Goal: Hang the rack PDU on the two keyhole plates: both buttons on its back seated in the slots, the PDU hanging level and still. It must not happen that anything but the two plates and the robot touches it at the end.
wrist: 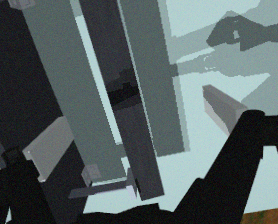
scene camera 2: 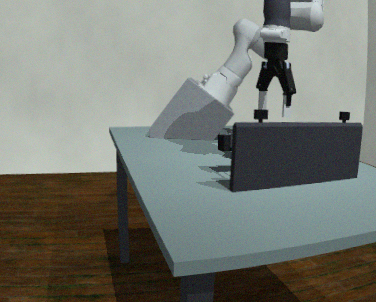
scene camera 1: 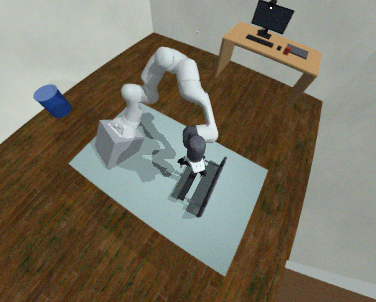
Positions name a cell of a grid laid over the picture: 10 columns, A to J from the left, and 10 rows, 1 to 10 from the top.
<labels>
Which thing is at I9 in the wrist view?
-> My gripper.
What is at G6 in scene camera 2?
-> A dark mounting panel.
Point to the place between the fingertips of my gripper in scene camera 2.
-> At H4
</labels>
